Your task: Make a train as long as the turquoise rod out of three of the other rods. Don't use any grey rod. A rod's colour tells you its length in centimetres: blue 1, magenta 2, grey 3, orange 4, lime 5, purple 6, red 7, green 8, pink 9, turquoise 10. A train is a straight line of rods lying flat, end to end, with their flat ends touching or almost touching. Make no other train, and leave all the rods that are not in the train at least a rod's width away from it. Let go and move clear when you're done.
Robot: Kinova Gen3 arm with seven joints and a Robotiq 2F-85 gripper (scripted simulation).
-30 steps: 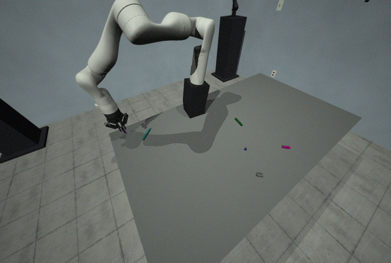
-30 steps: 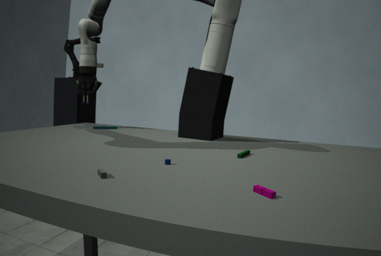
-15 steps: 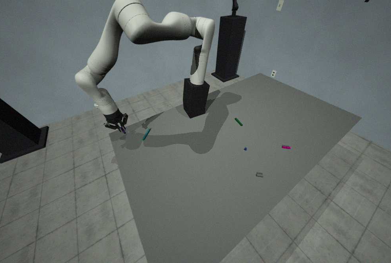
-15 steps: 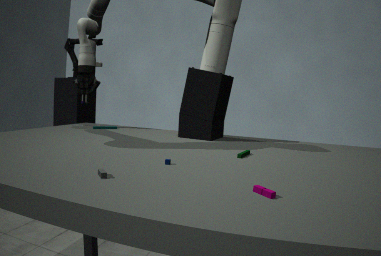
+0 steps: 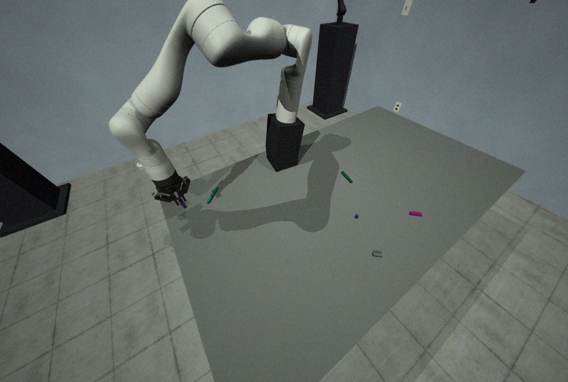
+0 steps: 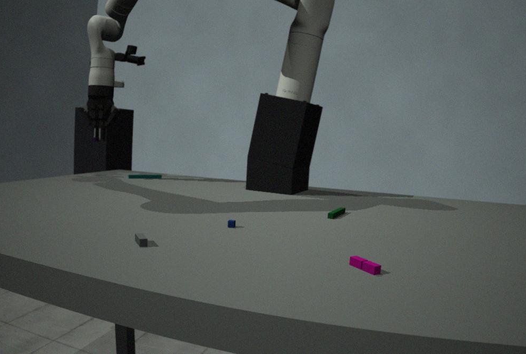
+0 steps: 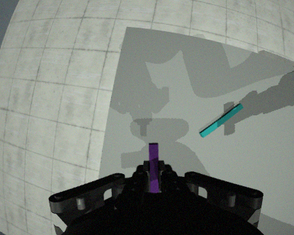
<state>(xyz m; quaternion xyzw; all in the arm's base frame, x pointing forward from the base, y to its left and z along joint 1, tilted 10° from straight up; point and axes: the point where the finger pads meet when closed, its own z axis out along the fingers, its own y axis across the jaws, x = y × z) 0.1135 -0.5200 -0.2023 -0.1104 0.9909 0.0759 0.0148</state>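
The grey rod is 530 mm to the left of my hand, 530 mm ahead of it and 120 mm below it. From my hand the other things lie so: small blue rod 590 mm to the left, 370 mm ahead, 120 mm below; then purple rod 10 mm below; then turquoise rod 120 mm to the left, 120 mm below, 80 mm behind.
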